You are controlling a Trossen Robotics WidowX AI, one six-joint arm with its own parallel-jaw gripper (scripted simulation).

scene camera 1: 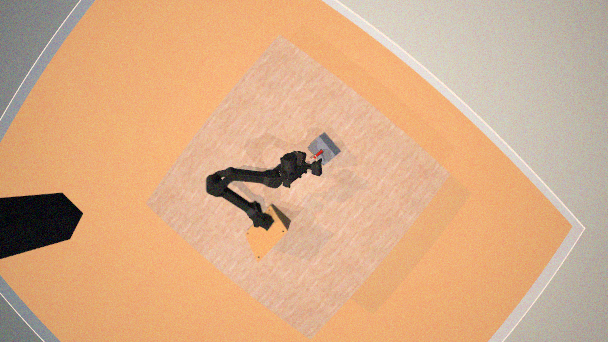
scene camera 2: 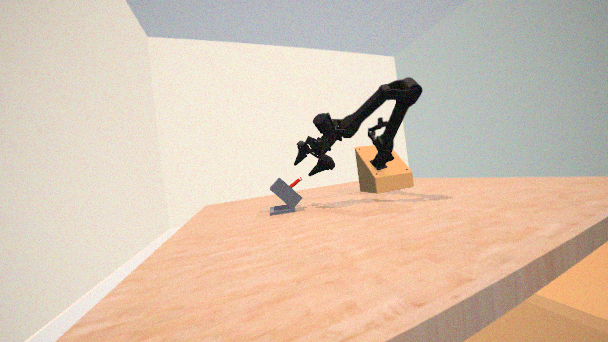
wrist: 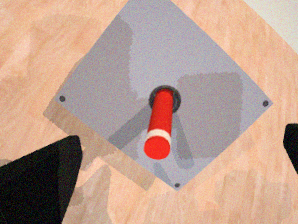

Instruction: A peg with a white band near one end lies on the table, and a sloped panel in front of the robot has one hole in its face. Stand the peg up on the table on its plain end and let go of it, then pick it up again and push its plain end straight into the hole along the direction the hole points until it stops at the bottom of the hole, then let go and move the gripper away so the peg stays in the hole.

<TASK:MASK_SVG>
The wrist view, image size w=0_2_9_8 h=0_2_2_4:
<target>my gripper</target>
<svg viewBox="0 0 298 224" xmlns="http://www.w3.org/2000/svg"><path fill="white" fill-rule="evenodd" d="M78 136L67 136L63 140L53 141L52 144L45 145L44 148L37 149L37 151L28 153L27 156L19 157L19 159L12 161L12 163L0 167L0 224L61 224L63 222L64 214L68 210L69 201L73 197L74 186L77 184L82 157L84 157L82 156ZM287 124L285 135L283 135L283 147L285 147L287 156L289 156L291 164L293 164L295 173L298 173L298 124Z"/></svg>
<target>peg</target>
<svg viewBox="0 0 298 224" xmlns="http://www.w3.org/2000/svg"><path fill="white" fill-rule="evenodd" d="M169 89L162 89L162 91L156 93L148 133L146 133L144 151L150 159L154 160L165 159L165 157L169 156L170 148L172 148L174 92L169 91Z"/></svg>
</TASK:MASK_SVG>
